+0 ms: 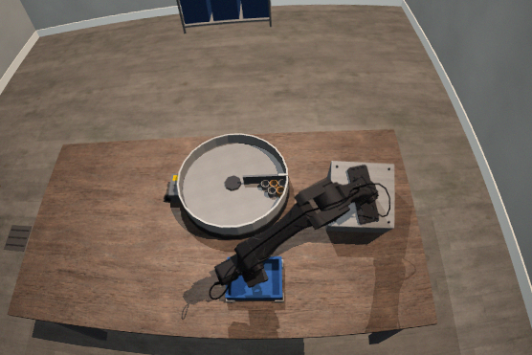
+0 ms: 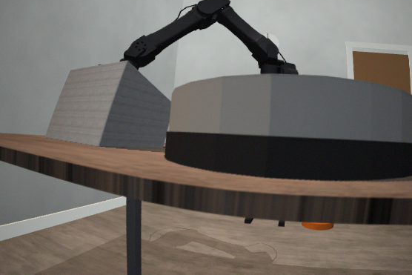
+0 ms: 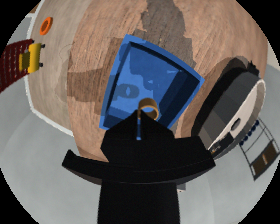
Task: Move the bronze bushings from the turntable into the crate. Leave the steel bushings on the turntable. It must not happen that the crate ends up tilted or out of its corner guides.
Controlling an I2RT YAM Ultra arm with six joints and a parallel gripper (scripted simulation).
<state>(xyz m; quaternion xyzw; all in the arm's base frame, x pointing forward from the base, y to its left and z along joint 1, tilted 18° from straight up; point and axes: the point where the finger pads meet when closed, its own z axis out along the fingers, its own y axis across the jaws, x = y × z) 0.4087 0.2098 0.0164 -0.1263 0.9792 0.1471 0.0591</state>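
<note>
Right now my hand is 1 cm to the left of the blue crate and 6 cm above it. From my hand the other things lie so: grey turntable 4 cm ahead, 40 cm to the right, 3 cm below.
</note>
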